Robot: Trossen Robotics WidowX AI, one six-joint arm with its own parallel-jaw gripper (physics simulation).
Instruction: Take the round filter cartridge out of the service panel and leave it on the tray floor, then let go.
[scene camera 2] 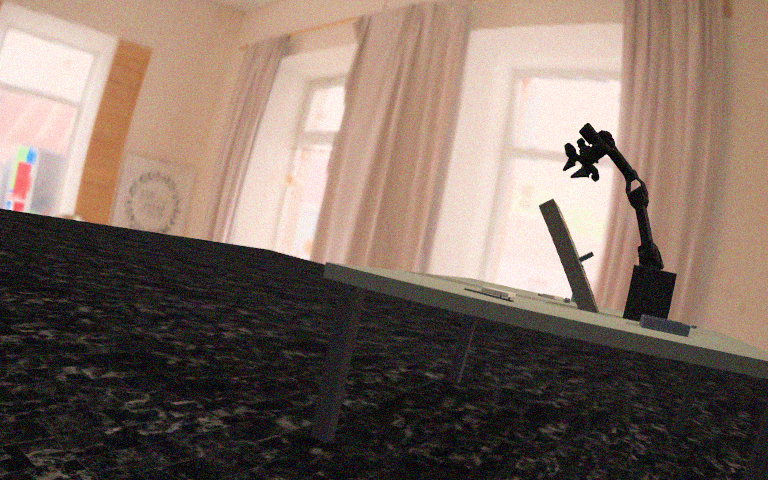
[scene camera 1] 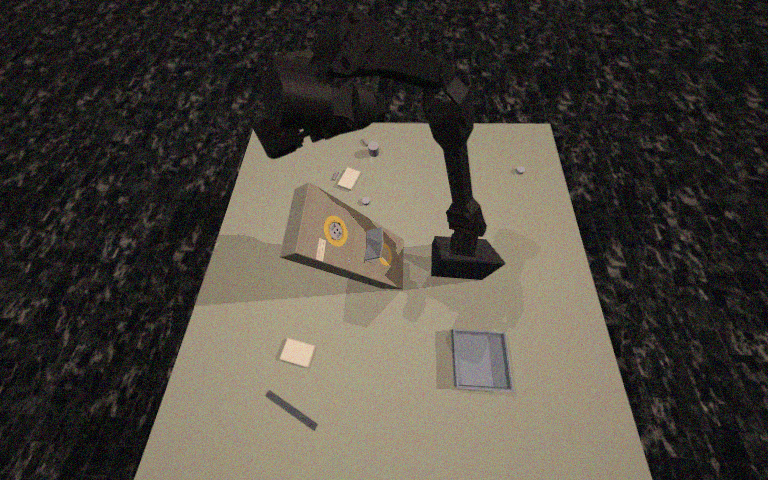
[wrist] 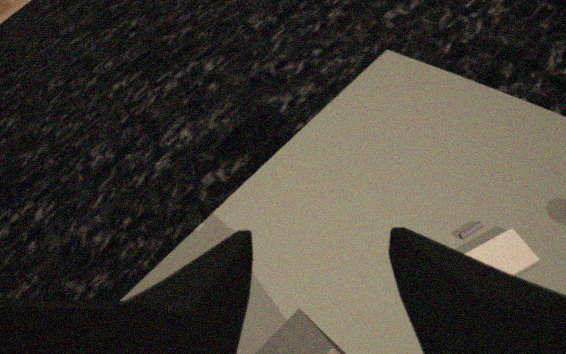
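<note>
The service panel (scene camera 1: 300, 220) (scene camera 2: 568, 254) (wrist: 298, 332) is a brown slab that leans on the table. On its face, a grey round disc with dark dots (scene camera 1: 335, 230) sits inside a yellow ring, and looks like the filter cartridge. A second yellow ring (scene camera 1: 386, 259) is partly hidden by a grey flap (scene camera 1: 374, 244). The shallow blue-grey tray (scene camera 1: 454, 362) (scene camera 2: 665, 325) shows no object inside in the scene camera 1 view. My gripper (scene camera 2: 571, 170) (wrist: 320, 242) is part open and empty, high above the panel; its fingertips are unclear in the scene camera 1 view.
The black arm base (scene camera 1: 464, 259) (scene camera 2: 649, 293) stands right of the panel. Cream blocks (scene camera 1: 297, 352) (scene camera 1: 348, 178) (wrist: 504, 251), a dark bar (scene camera 1: 291, 409), a small grey cylinder (scene camera 1: 373, 148) and small discs (scene camera 1: 365, 200) (scene camera 1: 519, 170) lie on the table (scene camera 1: 385, 430).
</note>
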